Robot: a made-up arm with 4 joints. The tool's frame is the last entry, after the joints. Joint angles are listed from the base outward.
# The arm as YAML. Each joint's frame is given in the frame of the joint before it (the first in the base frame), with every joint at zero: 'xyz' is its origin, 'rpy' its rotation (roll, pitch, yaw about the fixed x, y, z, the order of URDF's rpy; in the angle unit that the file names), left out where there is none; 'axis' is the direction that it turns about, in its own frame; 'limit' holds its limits. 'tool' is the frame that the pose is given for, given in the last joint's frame.
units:
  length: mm
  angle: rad
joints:
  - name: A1
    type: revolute
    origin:
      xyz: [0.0, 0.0, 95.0]
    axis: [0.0, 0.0, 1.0]
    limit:
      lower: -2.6
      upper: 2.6
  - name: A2
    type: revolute
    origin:
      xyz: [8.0, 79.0, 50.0]
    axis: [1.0, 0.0, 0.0]
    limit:
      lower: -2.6
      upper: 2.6
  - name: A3
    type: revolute
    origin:
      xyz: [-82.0, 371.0, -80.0]
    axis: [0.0, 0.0, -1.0]
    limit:
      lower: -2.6
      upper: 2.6
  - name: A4
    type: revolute
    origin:
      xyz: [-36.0, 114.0, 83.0]
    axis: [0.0, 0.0, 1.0]
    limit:
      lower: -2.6
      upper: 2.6
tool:
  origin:
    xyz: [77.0, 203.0, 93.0]
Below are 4 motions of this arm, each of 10 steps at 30 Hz.
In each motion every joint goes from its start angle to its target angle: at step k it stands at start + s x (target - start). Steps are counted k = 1, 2, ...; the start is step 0. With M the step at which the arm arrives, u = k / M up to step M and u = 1 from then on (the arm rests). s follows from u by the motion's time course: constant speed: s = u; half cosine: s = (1 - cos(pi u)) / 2; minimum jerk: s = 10 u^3 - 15 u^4 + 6 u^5.
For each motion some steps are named. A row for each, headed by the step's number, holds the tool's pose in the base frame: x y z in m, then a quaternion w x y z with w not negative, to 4 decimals.
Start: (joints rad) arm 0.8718 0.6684 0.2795 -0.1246
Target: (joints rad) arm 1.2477 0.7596 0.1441 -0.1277
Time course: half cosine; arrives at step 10
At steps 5, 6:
5: -0.4197 0.2981 0.6471 0.8766 0.2675 0.2248 0.3309
6: -0.4342 0.2656 0.6549 0.8606 0.2682 0.2342 0.3640

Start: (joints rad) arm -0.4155 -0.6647 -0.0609 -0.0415
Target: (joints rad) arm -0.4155 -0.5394 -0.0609 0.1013
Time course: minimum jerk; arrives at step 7
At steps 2, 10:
2: 0.2331 0.6474 -0.1932 0.9315 -0.3095 0.0717 -0.1770
10: 0.2252 0.6930 -0.1298 0.9561 -0.2554 0.0759 -0.1217

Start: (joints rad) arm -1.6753 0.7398 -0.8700 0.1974
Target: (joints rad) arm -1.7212 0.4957 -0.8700 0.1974
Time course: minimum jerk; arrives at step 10
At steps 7, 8, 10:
7: 0.5717 0.2461 0.5247 0.9144 0.0474 -0.2603 -0.3062
8: 0.5824 0.2419 0.5130 0.9168 0.0446 -0.2482 -0.3095
10: 0.5882 0.2396 0.5064 0.9181 0.0431 -0.2415 -0.3113

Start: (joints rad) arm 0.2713 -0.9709 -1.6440 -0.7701
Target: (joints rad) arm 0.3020 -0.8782 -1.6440 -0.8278
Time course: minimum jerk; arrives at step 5
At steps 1, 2, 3, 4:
1: -0.4018 0.3567 -0.2251 0.7448 -0.4437 0.1366 0.4793
2: -0.4045 0.3636 -0.2173 0.7511 -0.4350 0.1285 0.4797
3: -0.4085 0.3730 -0.2058 0.7599 -0.4224 0.1174 0.4800
4: -0.4115 0.3794 -0.1973 0.7660 -0.4132 0.1098 0.4801

